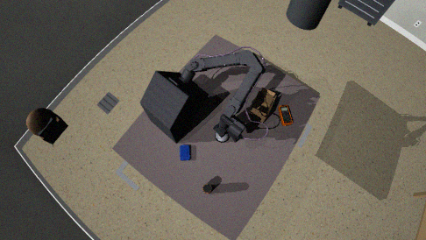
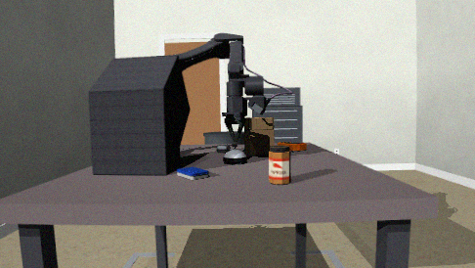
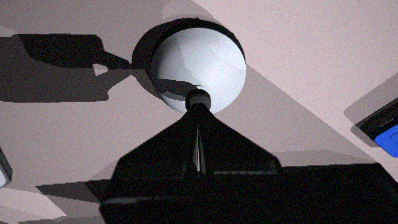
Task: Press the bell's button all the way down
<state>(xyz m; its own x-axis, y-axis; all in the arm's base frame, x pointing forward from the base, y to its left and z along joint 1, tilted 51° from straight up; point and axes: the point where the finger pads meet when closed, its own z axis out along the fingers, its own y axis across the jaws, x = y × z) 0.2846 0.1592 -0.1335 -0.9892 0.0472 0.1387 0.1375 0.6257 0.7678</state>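
Right now the dark button is 3 cm below my hand. Also, from my hand: brown cardboard box (6 cm ahead, 29 cm to the left, 2 cm below); bell (4 cm below); blue block (9 cm behind, 22 cm to the right, 7 cm below).
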